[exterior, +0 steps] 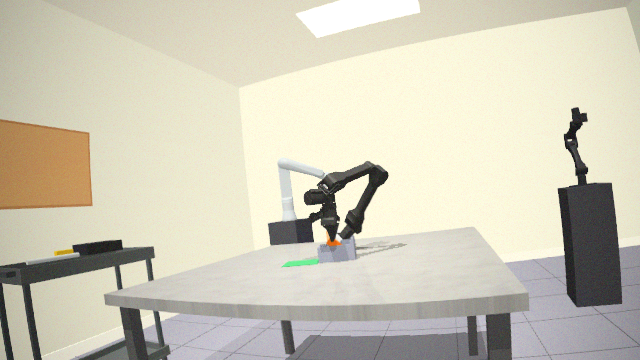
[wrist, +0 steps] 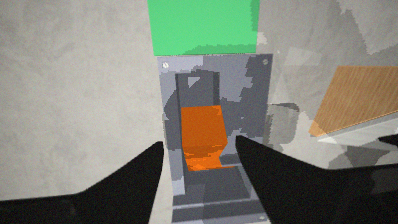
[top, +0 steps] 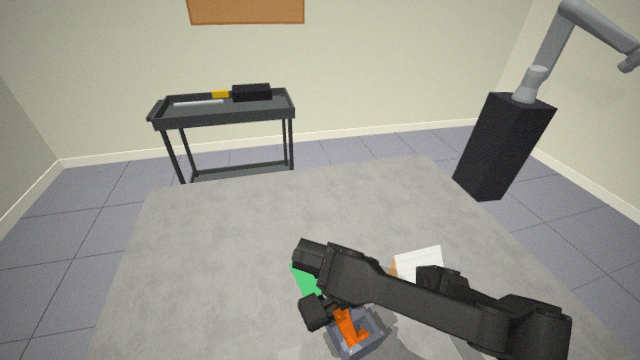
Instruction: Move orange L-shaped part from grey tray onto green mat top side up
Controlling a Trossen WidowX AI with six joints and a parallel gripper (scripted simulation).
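Now: gripper tip 40 mm above the orange L-shaped part, 30 mm to the right of it and 30 mm past it. The rest, counted from my gripper tip: green mat 140 mm to the right, 100 mm below, 30 mm ahead.
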